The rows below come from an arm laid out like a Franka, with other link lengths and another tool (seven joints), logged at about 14 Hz.
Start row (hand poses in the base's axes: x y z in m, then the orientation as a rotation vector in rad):
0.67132, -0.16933, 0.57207, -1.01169, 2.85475, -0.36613
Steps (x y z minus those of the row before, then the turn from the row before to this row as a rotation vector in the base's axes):
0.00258, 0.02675, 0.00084, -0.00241, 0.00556, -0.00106
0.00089, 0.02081, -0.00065, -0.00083, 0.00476, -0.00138
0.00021, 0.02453, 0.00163, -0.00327, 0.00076, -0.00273
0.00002, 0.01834, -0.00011, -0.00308, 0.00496, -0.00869
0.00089, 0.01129, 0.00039, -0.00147, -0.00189, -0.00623
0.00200, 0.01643, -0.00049, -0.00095, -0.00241, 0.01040
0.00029, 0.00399, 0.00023, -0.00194, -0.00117, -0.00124
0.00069, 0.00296, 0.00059, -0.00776, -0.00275, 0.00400
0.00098, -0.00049, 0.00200, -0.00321, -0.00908, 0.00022
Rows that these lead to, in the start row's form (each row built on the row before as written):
0.67390, -0.14258, 0.57291, -1.01325, 2.86057, -0.36752
0.67479, -0.12177, 0.57226, -1.01372, 2.86571, -0.36693
0.67500, -0.09724, 0.57389, -1.01080, 2.86840, -0.37164
0.67502, -0.07890, 0.57378, -1.00149, 2.87841, -0.37484
0.67591, -0.06761, 0.57417, -0.99208, 2.88066, -0.37818
0.67791, -0.05118, 0.57368, -1.00564, 2.87229, -0.37979
0.67820, -0.04719, 0.57391, -1.00365, 2.87221, -0.38320
0.67889, -0.04423, 0.57450, -1.00914, 2.86806, -0.39542
0.67987, -0.04472, 0.57650, -1.00553, 2.86020, -0.40366

